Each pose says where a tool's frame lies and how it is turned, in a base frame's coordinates. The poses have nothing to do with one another.
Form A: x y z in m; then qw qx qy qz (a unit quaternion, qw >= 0).
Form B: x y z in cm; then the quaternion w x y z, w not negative. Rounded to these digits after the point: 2 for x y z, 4 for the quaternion.
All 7 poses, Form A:
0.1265, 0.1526, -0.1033, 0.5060, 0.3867, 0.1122, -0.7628
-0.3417, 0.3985, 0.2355, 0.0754, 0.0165, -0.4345, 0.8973
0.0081, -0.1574, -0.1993, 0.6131, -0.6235, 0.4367, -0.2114
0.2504, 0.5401, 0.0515, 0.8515, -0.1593, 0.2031, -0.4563
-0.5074, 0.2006, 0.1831, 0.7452, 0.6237, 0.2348, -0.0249
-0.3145, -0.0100, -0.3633, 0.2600, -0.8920, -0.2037, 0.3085
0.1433, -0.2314, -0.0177, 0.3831, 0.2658, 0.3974, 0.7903
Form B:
12.65, 15.26, -10.33, 0.5060, 0.3867, 0.1122, -0.7628
-34.17, 39.85, 23.55, 0.0754, 0.0165, -0.4345, 0.8973
0.81, -15.74, -19.93, 0.6131, -0.6235, 0.4367, -0.2114
25.04, 54.01, 5.15, 0.8515, -0.1593, 0.2031, -0.4563
-50.74, 20.06, 18.31, 0.7452, 0.6237, 0.2348, -0.0249
-31.45, -1.00, -36.33, 0.2600, -0.8920, -0.2037, 0.3085
14.33, -23.14, -1.77, 0.3831, 0.2658, 0.3974, 0.7903

